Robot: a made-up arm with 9 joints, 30 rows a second.
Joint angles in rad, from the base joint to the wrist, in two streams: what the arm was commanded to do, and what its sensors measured. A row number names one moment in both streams.
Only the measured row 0 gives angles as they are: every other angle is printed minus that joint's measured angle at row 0.
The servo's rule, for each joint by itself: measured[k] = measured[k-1] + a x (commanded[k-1-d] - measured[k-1]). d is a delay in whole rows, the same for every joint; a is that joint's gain. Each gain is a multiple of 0.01, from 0.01 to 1. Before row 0 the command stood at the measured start. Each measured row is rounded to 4 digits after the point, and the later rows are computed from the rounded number. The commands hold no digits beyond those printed.
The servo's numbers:
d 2
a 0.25 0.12 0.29 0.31 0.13 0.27 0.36 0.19 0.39
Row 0, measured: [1.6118 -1.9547 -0.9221 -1.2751 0.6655 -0.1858 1.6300 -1.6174 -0.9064]
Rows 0 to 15, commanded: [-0.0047 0.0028 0.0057 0.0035 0.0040 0.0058 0.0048 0.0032 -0.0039]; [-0.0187 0.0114 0.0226 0.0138 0.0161 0.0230 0.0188 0.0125 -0.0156]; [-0.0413 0.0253 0.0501 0.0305 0.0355 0.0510 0.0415 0.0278 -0.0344]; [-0.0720 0.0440 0.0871 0.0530 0.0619 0.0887 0.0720 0.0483 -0.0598]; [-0.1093 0.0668 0.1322 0.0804 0.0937 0.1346 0.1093 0.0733 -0.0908]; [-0.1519 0.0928 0.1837 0.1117 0.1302 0.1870 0.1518 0.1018 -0.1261]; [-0.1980 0.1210 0.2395 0.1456 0.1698 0.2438 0.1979 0.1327 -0.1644]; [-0.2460 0.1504 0.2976 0.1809 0.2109 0.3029 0.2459 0.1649 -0.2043]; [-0.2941 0.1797 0.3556 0.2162 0.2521 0.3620 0.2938 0.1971 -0.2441]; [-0.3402 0.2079 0.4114 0.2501 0.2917 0.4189 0.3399 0.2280 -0.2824]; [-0.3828 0.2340 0.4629 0.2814 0.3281 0.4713 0.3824 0.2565 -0.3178]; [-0.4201 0.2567 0.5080 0.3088 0.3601 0.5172 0.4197 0.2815 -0.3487]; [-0.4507 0.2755 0.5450 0.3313 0.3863 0.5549 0.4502 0.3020 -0.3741]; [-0.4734 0.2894 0.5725 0.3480 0.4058 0.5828 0.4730 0.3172 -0.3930]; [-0.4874 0.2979 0.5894 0.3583 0.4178 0.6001 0.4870 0.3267 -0.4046]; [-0.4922 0.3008 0.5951 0.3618 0.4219 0.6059 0.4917 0.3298 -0.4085]
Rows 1 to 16, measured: [0.0000 0.0000 0.0000 0.0000 0.0000 0.0000 0.0000 0.0000 0.0000]; [0.0000 0.0000 0.0000 0.0000 0.0000 0.0000 0.0000 0.0000 0.0000]; [-0.0012 0.0003 0.0017 0.0011 0.0005 0.0016 0.0017 0.0006 -0.0015]; [-0.0056 0.0016 0.0078 0.0050 0.0025 0.0074 0.0079 0.0029 -0.0070]; [-0.0145 0.0044 0.0201 0.0129 0.0068 0.0192 0.0200 0.0076 -0.0177]; [-0.0289 0.0092 0.0395 0.0253 0.0140 0.0380 0.0387 0.0153 -0.0341]; [-0.0490 0.0161 0.0664 0.0424 0.0244 0.0641 0.0641 0.0263 -0.0562]; [-0.0747 0.0253 0.1004 0.0639 0.0382 0.0973 0.0957 0.0406 -0.0835]; [-0.1055 0.0368 0.1407 0.0892 0.0553 0.1369 0.1325 0.0581 -0.1151]; [-0.1406 0.0504 0.1862 0.1176 0.0755 0.1817 0.1733 0.0784 -0.1499]; [-0.1790 0.0659 0.2353 0.1482 0.0985 0.2304 0.2167 0.1010 -0.1866]; [-0.2193 0.0829 0.2864 0.1798 0.1236 0.2813 0.2611 0.1251 -0.2240]; [-0.2602 0.1010 0.3376 0.2113 0.1502 0.3326 0.3048 0.1501 -0.2606]; [-0.3002 0.1197 0.3870 0.2415 0.1775 0.3824 0.3462 0.1751 -0.2950]; [-0.3378 0.1384 0.4328 0.2693 0.2046 0.4290 0.3836 0.1992 -0.3258]; [-0.3717 0.1565 0.4733 0.2937 0.2308 0.4705 0.4158 0.2216 -0.3520]
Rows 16 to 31, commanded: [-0.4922 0.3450 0.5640 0.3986 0.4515 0.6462 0.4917 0.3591 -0.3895]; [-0.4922 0.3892 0.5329 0.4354 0.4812 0.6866 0.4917 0.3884 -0.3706]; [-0.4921 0.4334 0.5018 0.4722 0.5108 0.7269 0.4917 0.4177 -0.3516]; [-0.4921 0.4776 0.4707 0.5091 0.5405 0.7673 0.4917 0.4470 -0.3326]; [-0.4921 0.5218 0.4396 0.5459 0.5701 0.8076 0.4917 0.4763 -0.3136]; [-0.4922 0.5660 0.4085 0.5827 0.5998 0.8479 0.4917 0.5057 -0.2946]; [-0.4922 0.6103 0.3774 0.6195 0.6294 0.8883 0.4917 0.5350 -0.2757]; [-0.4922 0.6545 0.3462 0.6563 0.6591 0.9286 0.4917 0.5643 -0.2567]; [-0.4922 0.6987 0.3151 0.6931 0.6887 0.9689 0.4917 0.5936 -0.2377]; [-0.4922 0.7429 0.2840 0.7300 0.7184 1.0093 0.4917 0.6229 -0.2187]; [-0.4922 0.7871 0.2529 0.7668 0.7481 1.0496 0.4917 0.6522 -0.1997]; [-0.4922 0.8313 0.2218 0.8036 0.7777 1.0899 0.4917 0.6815 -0.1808]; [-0.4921 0.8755 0.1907 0.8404 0.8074 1.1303 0.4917 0.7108 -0.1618]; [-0.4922 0.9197 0.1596 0.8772 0.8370 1.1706 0.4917 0.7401 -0.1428]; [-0.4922 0.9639 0.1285 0.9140 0.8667 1.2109 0.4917 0.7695 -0.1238]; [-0.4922 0.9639 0.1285 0.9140 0.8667 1.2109 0.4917 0.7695 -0.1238]
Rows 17 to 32, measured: [-0.4006 0.1735 0.5070 0.3137 0.2551 0.5055 0.4414 0.2416 -0.3725]; [-0.4235 0.1888 0.5325 0.3286 0.2768 0.5326 0.4595 0.2584 -0.3865]; [-0.4407 0.2075 0.5416 0.3503 0.2995 0.5633 0.4711 0.2775 -0.3877]; [-0.4536 0.2293 0.5391 0.3767 0.3231 0.5966 0.4785 0.2986 -0.3810]; [-0.4632 0.2538 0.5283 0.4063 0.3475 0.6318 0.4833 0.3212 -0.3695]; [-0.4704 0.2807 0.5116 0.4382 0.3726 0.6684 0.4863 0.3451 -0.3551]; [-0.4758 0.3096 0.4907 0.4716 0.3983 0.7060 0.4882 0.3700 -0.3389]; [-0.4799 0.3404 0.4669 0.5060 0.4245 0.7443 0.4895 0.3958 -0.3216]; [-0.4830 0.3728 0.4409 0.5412 0.4511 0.7832 0.4903 0.4222 -0.3037]; [-0.4853 0.4066 0.4134 0.5769 0.4781 0.8225 0.4908 0.4492 -0.2854]; [-0.4870 0.4417 0.3849 0.6129 0.5055 0.8620 0.4911 0.4766 -0.2668]; [-0.4883 0.4778 0.3556 0.6492 0.5332 0.9018 0.4913 0.5044 -0.2480]; [-0.4893 0.5149 0.3258 0.6857 0.5611 0.9417 0.4914 0.5325 -0.2292]; [-0.4900 0.5529 0.2956 0.7222 0.5893 0.9817 0.4915 0.5608 -0.2103]; [-0.4905 0.5916 0.2652 0.7588 0.6177 1.0218 0.4916 0.5893 -0.1914]; [-0.4909 0.6310 0.2346 0.7955 0.6462 1.0620 0.4916 0.6180 -0.1724]
